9 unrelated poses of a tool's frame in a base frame.
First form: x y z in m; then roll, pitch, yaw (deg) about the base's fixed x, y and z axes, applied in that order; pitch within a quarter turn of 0, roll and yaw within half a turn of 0.
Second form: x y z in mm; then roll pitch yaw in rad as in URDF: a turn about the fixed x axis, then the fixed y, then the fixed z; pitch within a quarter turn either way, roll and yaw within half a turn. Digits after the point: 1 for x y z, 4 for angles.
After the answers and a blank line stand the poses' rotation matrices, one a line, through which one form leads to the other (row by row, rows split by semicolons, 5 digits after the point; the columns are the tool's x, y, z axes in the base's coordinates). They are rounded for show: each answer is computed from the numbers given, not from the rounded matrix.
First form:
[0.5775, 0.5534, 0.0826, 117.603, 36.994, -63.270]
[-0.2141, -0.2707, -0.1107, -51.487, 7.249, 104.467]
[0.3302, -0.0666, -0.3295, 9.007, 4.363, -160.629]
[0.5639, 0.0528, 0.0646, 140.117, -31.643, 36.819]
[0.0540, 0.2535, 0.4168, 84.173, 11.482, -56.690]
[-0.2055, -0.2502, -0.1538, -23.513, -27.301, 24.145]
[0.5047, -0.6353, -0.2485, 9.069, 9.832, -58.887]
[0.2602, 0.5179, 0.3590, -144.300, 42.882, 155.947]
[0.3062, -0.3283, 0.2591, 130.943, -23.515, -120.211]
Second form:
[577.5, 553.4, 82.6, 2.0526, 0.6457, -1.1043]
[-214.1, -270.7, -110.7, -0.8986, 0.1265, 1.8233]
[330.2, -66.6, -329.5, 0.1572, 0.0761, -2.8035]
[563.9, 52.8, 64.6, 2.4455, -0.5523, 0.6426]
[54.0, 253.5, 416.8, 1.4691, 0.2004, -0.9894]
[-205.5, -250.2, -153.8, -0.4104, -0.4765, 0.4214]
[504.7, -635.3, -248.5, 0.1583, 0.1716, -1.0278]
[260.2, 517.9, 359.0, -2.5185, 0.7484, 2.7218]
[306.2, -328.3, 259.1, 2.2854, -0.4104, -2.0981]

0.35924 -0.17398 -0.91688; -0.71335 -0.68466 -0.14958; -0.60173 0.70779 -0.37007
-0.24783 -0.57828 -0.77729; 0.96055 -0.25116 -0.11940; -0.12618 -0.77621 0.61772
-0.94066 0.31636 -0.12281; -0.33072 -0.93571 0.12277; -0.07608 0.15610 0.98481
0.68152 0.19057 0.70655; 0.51019 -0.81589 -0.27206; 0.52462 0.54589 -0.65328
0.53818 0.19360 -0.82029; -0.81899 -0.10974 -0.56322; -0.19906 0.97492 0.09949
0.81087 -0.20811 -0.54698; 0.36348 0.91160 0.19202; 0.45867 -0.35452 0.81483
0.50914 0.85936 -0.04782; -0.84358 0.48722 -0.22582; -0.17076 0.15531 0.97300
-0.66913 0.69360 0.26679; 0.29866 0.57972 -0.75811; -0.68049 -0.42759 -0.59506
-0.46140 -0.41465 -0.78433; -0.79241 0.59019 0.15414; 0.39899 0.69263 -0.60089

